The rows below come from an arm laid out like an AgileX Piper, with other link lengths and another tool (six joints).
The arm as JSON. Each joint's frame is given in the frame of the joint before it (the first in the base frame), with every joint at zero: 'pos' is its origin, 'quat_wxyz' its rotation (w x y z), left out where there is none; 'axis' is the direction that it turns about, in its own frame. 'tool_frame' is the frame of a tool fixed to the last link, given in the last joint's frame.
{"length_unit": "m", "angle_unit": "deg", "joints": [
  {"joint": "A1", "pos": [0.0, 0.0, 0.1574], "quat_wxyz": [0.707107, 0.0, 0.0, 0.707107], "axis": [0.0, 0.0, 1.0]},
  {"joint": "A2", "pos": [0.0, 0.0, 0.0], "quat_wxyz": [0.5, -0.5, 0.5, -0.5], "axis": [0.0, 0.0, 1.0]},
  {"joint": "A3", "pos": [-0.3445, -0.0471, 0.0], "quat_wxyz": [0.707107, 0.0, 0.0, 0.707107], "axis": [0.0, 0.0, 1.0]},
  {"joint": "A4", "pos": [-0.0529, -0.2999, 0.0], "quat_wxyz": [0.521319, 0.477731, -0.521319, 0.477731], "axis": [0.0, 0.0, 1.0]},
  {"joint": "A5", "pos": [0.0, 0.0, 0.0], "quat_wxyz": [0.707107, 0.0, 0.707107, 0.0], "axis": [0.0, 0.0, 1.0]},
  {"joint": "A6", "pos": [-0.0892, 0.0, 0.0], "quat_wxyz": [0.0, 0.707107, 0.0, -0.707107], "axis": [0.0, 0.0, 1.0]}
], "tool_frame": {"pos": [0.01, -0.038, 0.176], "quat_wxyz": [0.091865, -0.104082, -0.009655, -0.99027]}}
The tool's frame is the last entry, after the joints.
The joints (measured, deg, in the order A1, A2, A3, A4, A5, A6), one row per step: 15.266, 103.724, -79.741, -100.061, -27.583, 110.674; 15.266, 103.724, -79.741, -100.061, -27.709, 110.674; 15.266, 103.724, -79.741, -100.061, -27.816, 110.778; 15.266, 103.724, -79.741, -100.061, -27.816, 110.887; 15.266, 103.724, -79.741, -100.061, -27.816, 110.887; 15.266, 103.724, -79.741, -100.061, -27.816, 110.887; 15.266, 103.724, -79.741, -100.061, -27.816, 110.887; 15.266, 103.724, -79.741, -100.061, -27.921, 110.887; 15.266, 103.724, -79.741, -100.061, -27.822, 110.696; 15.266, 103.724, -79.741, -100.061, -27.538, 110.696; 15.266, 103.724, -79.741, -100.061, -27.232, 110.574; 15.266, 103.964, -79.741, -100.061, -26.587, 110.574; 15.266, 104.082, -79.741, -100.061, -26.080, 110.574; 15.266, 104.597, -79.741, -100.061, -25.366, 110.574; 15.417, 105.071, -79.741, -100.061, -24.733, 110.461; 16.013, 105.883, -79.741, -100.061, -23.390, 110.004; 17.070, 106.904, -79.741, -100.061, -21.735, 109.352; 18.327, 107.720, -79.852, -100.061, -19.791, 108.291
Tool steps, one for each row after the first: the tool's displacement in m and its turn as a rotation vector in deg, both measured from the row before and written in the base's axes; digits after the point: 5 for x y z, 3 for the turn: -0.00038, 0.00045, -0.00002, 0.033, 0.032, 0.117; -0.00029, 0.00033, -0.00005, 0.097, 0.095, 0.062; 0.00003, -0.00005, -0.00004, 0.072, 0.072, -0.040; 0.00000, 0.00000, 0.00000, 0.000, 0.000, 0.000; 0.00000, 0.00000, 0.00000, 0.000, 0.000, 0.000; 0.00000, 0.00000, 0.00000, 0.000, 0.000, 0.000; -0.00031, 0.00037, -0.00001, 0.028, 0.027, 0.098; 0.00024, -0.00026, 0.00008, -0.152, -0.151, -0.022; 0.00085, -0.00101, 0.00003, -0.075, -0.072, -0.264; 0.00087, -0.00103, 0.00009, -0.162, -0.157, -0.240; 0.00263, -0.00212, -0.00268, -0.234, 0.068, -0.600; 0.00183, -0.00174, -0.00129, -0.167, -0.015, -0.471; 0.00358, -0.00219, -0.00586, -0.330, 0.314, -0.662; 0.00242, -0.00026, -0.00538, -0.380, 0.224, -0.391; 0.00307, 0.00236, -0.00911, -0.922, 0.150, -0.462; 0.00197, 0.00648, -0.01150, -1.236, 0.139, -0.195; 0.00116, 0.00776, -0.00787, -1.546, -0.499, -0.071
